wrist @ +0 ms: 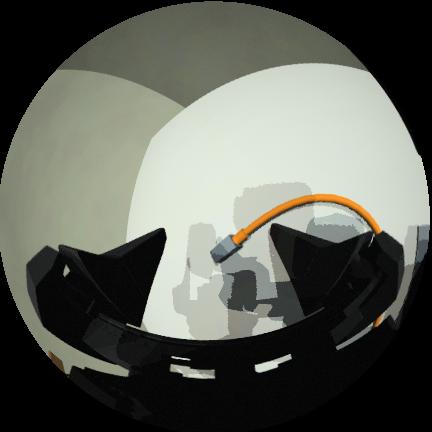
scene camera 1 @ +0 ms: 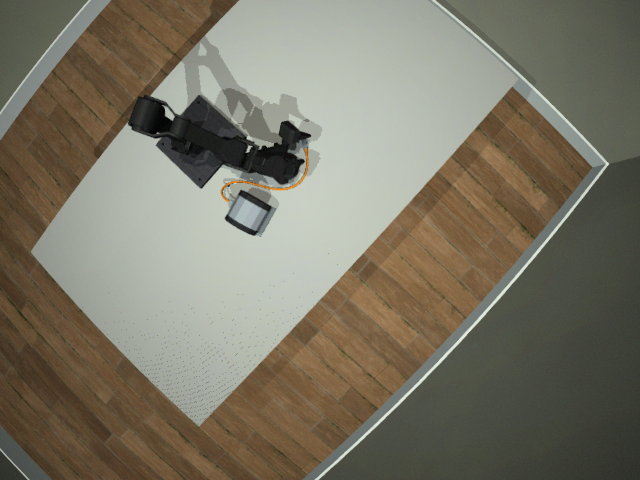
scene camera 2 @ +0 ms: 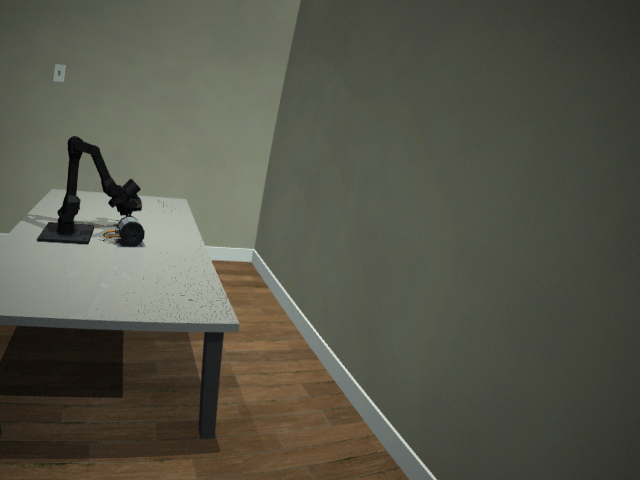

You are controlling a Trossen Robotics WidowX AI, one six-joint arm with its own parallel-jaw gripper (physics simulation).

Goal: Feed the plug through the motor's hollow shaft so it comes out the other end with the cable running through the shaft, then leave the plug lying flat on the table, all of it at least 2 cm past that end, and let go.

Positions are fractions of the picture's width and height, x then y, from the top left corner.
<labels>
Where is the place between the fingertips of my gripper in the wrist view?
At 0.51, 0.54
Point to an orange cable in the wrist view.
0.56, 0.54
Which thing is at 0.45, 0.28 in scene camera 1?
My gripper.
</labels>
